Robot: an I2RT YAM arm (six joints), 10 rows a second.
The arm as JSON. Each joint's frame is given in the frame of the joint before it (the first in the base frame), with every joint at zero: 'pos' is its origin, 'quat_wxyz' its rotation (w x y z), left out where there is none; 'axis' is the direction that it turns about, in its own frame. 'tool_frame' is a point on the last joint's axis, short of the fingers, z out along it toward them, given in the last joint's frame.
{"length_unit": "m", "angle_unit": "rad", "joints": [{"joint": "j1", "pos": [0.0, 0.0, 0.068], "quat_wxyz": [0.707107, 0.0, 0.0, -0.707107], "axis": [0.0, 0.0, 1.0]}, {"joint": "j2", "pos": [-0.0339, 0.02, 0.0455], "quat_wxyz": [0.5, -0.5, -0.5, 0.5], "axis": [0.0, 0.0, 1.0]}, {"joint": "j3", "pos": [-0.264, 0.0, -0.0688], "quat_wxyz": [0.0, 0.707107, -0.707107, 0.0], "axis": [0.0, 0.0, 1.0]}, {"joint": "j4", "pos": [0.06, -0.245, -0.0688], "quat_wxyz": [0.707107, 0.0, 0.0, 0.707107], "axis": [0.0, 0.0, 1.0]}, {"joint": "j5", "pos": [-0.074, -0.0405, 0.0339], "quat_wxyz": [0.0, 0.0, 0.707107, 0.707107], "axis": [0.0, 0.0, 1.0]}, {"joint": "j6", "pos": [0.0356, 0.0, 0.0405], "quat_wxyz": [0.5, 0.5, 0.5, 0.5], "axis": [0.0, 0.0, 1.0]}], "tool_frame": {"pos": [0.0, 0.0, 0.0], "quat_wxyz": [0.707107, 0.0, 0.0, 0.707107]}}
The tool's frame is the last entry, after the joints.
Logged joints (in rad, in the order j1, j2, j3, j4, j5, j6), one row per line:
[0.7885, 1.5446, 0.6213, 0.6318, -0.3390, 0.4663]
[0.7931, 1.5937, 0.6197, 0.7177, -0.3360, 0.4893]
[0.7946, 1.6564, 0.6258, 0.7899, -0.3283, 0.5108]
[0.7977, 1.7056, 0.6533, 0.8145, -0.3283, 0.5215]
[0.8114, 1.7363, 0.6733, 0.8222, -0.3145, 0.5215]
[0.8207, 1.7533, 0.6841, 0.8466, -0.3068, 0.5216]
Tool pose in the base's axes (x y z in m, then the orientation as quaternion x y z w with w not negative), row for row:
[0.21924, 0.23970, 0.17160, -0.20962, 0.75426, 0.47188, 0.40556]
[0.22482, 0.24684, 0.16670, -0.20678, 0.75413, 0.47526, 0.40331]
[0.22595, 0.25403, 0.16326, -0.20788, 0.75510, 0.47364, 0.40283]
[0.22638, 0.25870, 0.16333, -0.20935, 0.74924, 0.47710, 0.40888]
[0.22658, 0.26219, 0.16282, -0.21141, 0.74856, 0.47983, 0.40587]
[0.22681, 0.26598, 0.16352, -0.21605, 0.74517, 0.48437, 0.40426]
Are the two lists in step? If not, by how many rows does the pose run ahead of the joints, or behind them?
The pose runs 2 rows ahead of the joints: the pose in row i belongs to the joints in row i + 2.
